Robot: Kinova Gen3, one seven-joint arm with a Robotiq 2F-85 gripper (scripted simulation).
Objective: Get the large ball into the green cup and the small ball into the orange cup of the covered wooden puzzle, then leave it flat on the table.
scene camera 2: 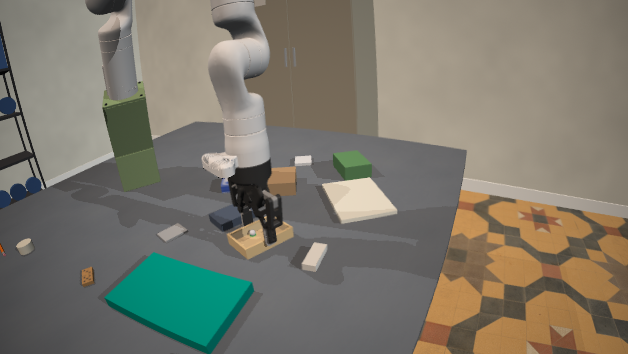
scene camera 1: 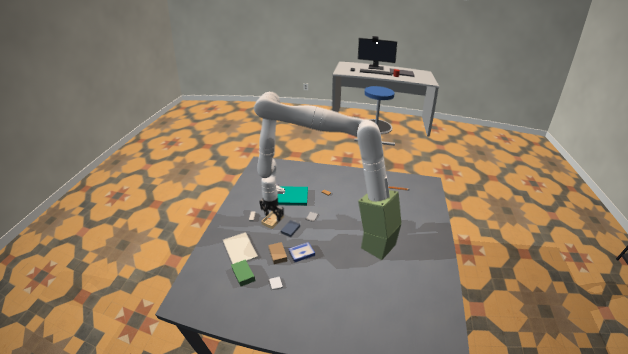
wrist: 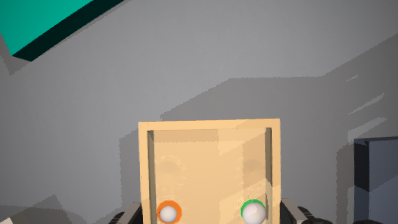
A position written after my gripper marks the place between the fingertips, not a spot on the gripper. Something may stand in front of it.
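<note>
My gripper point(scene camera 2: 259, 235) is visible. The covered wooden puzzle point(scene camera 2: 249, 241) is visible, and the puzzle point(wrist: 206, 166) appears there too. A brown block point(scene camera 2: 282, 180) is visible; in the wrist view the brown block is out of frame. A green block point(scene camera 2: 351, 165) is visible; in the wrist view the green block is out of frame.
</note>
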